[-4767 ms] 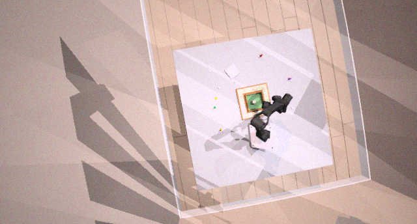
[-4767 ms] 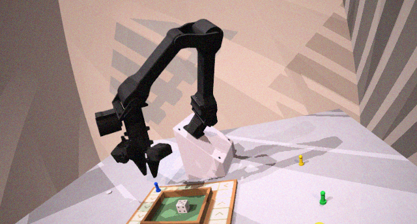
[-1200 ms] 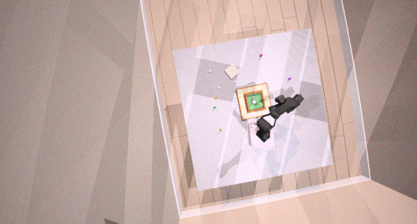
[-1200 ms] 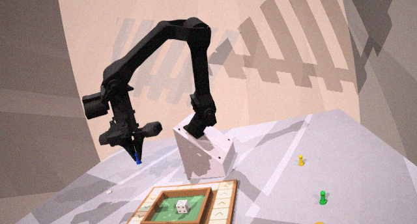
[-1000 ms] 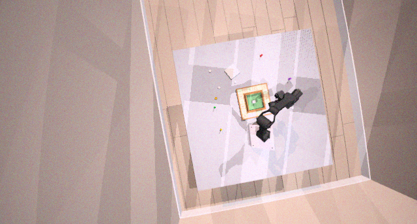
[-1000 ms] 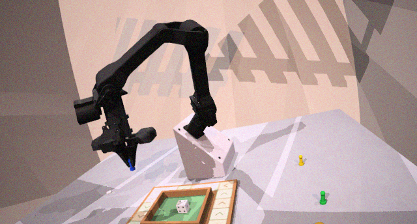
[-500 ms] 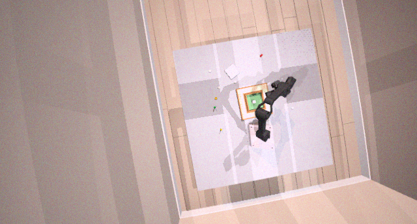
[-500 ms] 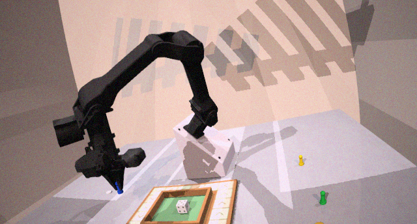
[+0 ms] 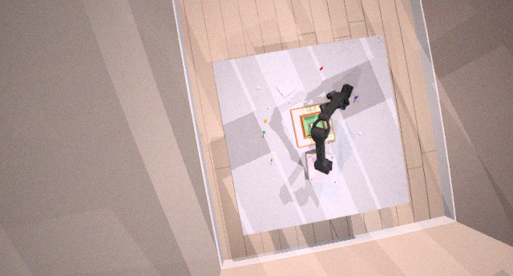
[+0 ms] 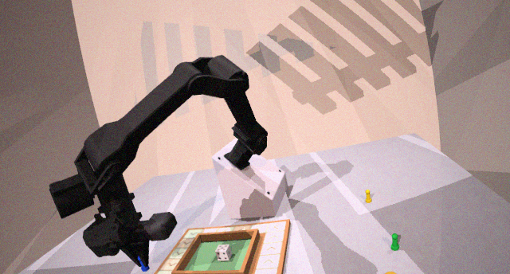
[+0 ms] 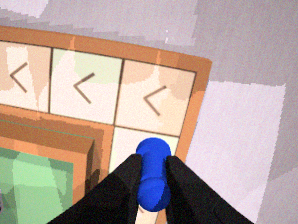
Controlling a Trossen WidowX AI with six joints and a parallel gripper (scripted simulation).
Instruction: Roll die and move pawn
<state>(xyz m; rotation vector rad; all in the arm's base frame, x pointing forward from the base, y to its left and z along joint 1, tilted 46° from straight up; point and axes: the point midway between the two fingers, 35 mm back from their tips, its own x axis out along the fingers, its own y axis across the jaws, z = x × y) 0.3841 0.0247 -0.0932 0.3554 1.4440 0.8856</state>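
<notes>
Now: gripper tip 130 mm past the white die, 100 mm to the right of it and 50 mm above it. From my gripper tip the other things lie so: blue pawn (10 mm above); purple pawn (80 mm ahead, 230 mm to the right, 60 mm below); red pawn (290 mm ahead, 20 mm to the left, 60 mm below).
</notes>
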